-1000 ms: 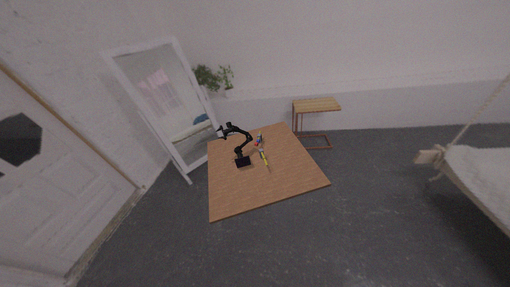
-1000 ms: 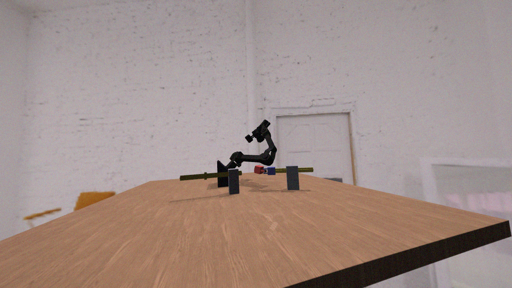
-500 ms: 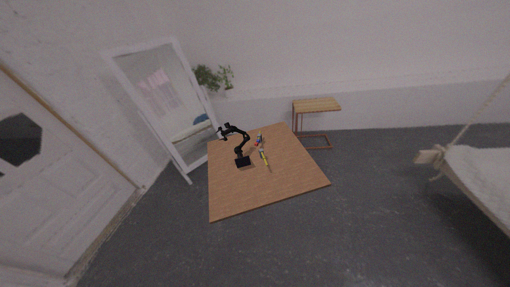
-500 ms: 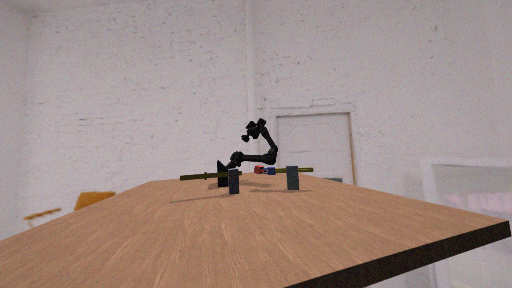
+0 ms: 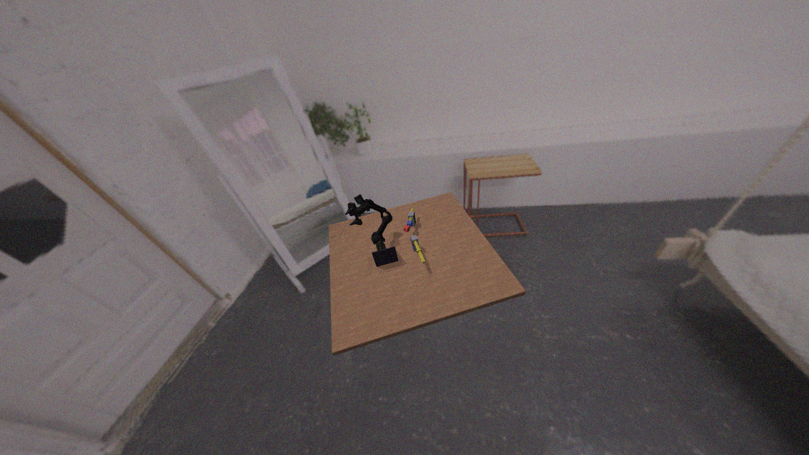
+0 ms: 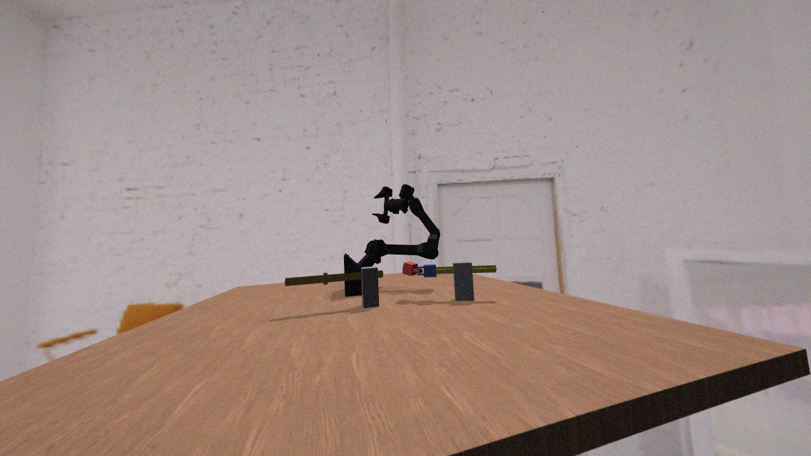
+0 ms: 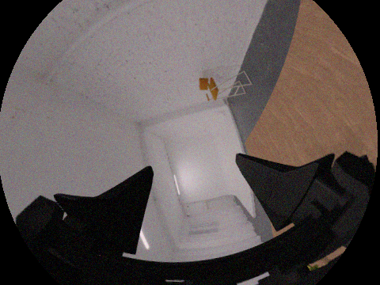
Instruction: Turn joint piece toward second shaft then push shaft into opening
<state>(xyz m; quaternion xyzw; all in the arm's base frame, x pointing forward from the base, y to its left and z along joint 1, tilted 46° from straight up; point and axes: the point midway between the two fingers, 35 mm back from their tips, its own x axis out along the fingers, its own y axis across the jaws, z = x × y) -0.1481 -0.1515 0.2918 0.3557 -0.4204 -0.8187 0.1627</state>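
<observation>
My gripper tip is now 43 cm short of the red joint piece, 30 cm above it and 9 cm to the right of it.
</observation>
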